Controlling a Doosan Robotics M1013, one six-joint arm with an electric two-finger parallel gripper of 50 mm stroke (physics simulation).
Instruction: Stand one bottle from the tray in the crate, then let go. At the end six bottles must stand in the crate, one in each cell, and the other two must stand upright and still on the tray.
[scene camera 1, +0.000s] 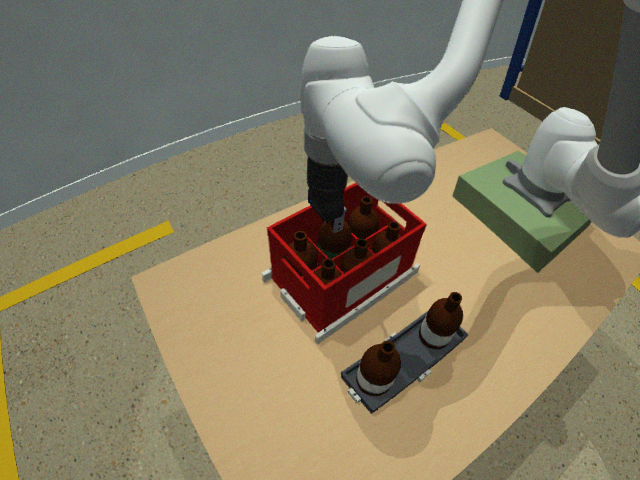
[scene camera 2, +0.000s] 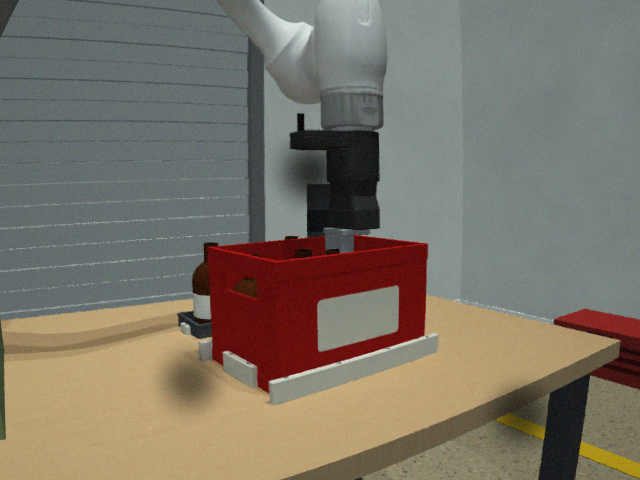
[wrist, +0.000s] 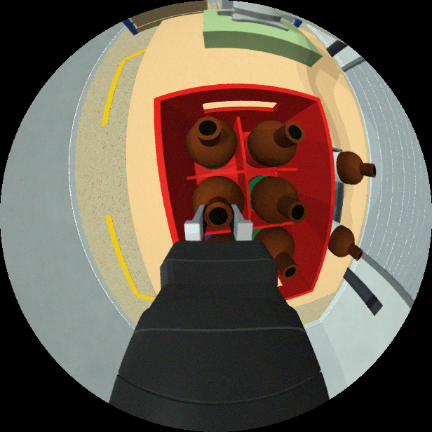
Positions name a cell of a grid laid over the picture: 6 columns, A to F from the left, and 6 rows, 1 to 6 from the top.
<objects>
red crate: scene camera 1 D4; scene camera 2 C4; wrist E3
white-labelled bottle: scene camera 1 E4; scene camera 2 B4; wrist E3
</objects>
